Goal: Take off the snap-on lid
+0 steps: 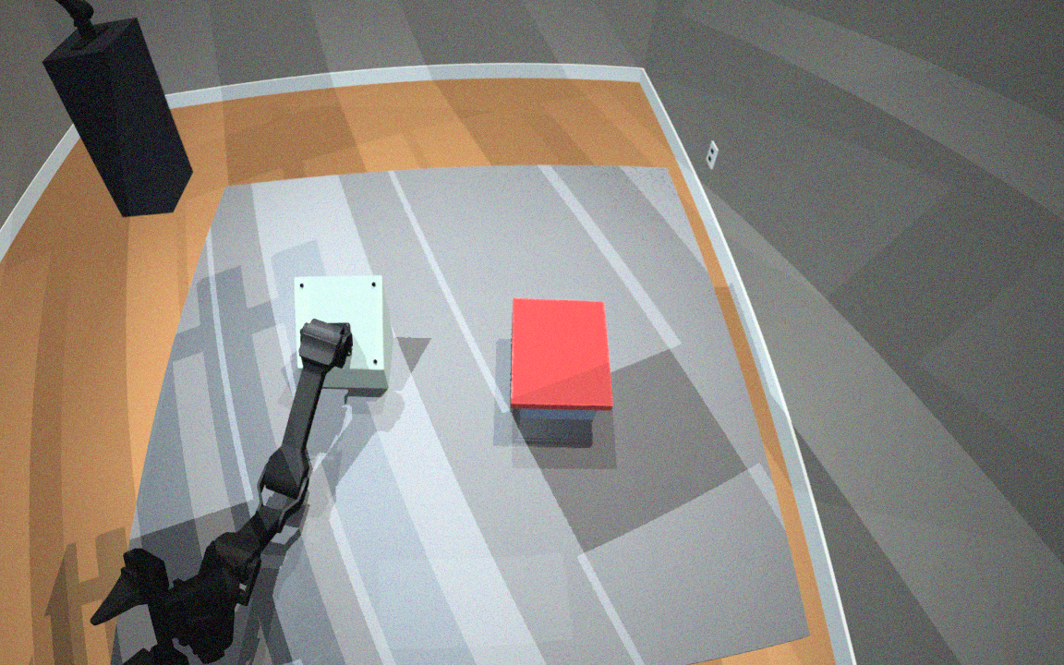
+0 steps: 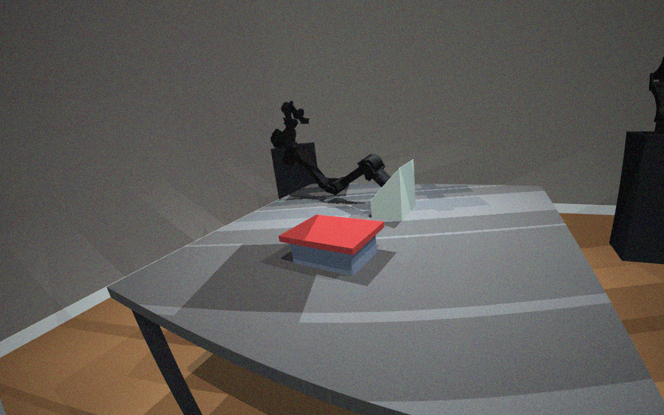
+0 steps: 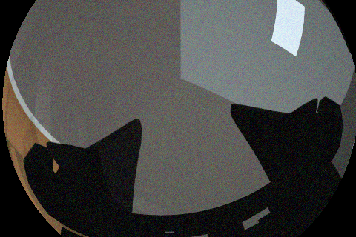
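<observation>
Now: gripper tip 63 cm to the right of the red lid, 61 cm short of it and 31 cm above it. Also, from my gripper tip: storage box 63 cm to the left, 61 cm ahead, 35 cm below.
</observation>
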